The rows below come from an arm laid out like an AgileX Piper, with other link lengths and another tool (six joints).
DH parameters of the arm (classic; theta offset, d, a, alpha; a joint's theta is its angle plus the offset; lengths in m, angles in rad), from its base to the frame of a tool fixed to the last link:
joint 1: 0 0.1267 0 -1.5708
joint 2: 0.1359 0 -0.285 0
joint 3: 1.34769 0 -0.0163 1.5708
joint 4: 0 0.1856 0 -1.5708
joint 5: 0 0 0 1.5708
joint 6: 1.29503 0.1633 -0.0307 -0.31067
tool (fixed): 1.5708 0.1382 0 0
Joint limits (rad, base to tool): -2.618..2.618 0..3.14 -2.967..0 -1.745..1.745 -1.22..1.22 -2.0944..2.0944
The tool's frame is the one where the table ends.
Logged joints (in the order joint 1, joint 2, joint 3, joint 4, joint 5, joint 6), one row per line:
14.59, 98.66, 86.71, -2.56, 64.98, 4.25
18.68, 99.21, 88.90, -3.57, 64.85, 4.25
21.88, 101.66, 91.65, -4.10, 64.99, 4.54
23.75, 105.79, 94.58, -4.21, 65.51, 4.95
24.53, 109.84, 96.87, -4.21, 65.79, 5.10
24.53, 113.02, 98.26, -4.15, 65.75, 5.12
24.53, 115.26, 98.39, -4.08, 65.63, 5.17
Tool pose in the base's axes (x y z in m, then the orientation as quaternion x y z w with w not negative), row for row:
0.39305, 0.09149, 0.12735, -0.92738, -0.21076, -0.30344, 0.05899
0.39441, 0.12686, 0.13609, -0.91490, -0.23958, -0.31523, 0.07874
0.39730, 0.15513, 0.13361, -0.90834, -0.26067, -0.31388, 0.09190
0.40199, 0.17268, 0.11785, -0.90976, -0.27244, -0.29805, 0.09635
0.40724, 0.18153, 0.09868, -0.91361, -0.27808, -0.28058, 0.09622
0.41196, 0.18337, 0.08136, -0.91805, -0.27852, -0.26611, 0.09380
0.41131, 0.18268, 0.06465, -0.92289, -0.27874, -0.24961, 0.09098
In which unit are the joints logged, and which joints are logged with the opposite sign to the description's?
The joints are logged in degrees. Opposite sign: joint 3, joint 4.
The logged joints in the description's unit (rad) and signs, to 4 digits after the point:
0.2546, 1.7219, -1.5134, 0.0447, 1.1341, 0.0742
0.3260, 1.7315, -1.5516, 0.0623, 1.1318, 0.0742
0.3819, 1.7743, -1.5996, 0.0716, 1.1343, 0.0792
0.4145, 1.8464, -1.6507, 0.0735, 1.1434, 0.0864
0.4281, 1.9171, -1.6907, 0.0735, 1.1483, 0.0890
0.4281, 1.9726, -1.7150, 0.0724, 1.1476, 0.0894
0.4281, 2.0117, -1.7172, 0.0712, 1.1455, 0.0902

